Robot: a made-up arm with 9 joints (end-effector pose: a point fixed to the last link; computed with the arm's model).
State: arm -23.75 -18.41 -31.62 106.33 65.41 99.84 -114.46 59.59 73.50
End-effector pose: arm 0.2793 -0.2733 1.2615 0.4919 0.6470 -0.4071 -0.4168
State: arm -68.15 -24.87 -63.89 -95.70 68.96 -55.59 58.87 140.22 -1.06
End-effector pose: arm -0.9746 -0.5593 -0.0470 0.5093 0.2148 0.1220 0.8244
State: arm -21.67 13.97 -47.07 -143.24 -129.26 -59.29 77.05 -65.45 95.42
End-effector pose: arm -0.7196 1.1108 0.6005 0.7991 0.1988 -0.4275 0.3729
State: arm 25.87 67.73 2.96 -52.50 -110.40 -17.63 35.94 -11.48 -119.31
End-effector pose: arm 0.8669 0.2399 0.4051 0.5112 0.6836 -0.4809 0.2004
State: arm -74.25 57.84 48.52 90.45 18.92 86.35 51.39 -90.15 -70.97
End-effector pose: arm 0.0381 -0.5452 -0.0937 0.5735 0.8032 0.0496 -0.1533
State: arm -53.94 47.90 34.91 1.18 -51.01 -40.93 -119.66 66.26 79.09
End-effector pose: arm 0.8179 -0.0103 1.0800 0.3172 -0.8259 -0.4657 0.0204
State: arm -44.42 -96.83 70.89 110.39 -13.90 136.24 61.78 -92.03 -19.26
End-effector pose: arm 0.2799 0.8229 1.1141 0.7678 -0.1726 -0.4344 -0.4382
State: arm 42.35 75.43 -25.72 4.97 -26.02 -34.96 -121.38 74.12 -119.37
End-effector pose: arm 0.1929 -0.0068 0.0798 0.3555 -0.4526 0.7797 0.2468
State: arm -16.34 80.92 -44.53 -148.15 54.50 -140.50 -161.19 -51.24 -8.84
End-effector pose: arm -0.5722 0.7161 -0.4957 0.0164 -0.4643 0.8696 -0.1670
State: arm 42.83 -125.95 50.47 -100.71 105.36 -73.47 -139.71 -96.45 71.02
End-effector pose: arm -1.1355 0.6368 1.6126 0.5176 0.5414 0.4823 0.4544
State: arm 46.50 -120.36 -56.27 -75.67 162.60 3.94 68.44 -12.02 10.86
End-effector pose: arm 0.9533 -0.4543 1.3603 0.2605 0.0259 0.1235 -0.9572
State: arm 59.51 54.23 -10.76 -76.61 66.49 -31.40 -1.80 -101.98 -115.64
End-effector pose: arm -0.7106 1.3332 1.2183 0.4206 -0.2195 -0.2080 0.8554
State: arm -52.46 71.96 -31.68 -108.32 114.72 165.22 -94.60 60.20 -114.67
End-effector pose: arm 0.3664 1.0182 0.5265 0.5247 -0.7396 0.1294 0.4011
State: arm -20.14 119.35 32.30 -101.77 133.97 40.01 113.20 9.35 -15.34
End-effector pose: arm -0.7851 0.7991 1.0527 0.9080 -0.2781 -0.3039 -0.0768
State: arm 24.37 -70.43 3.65 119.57 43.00 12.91 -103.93 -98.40 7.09
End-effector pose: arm 0.0068 -0.3407 0.6076 0.0917 -0.4380 -0.4503 0.7726
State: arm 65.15 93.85 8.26 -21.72 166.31 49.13 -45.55 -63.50 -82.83
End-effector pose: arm -0.5441 1.1293 0.2975 0.0500 -0.0259 -0.4807 -0.8751
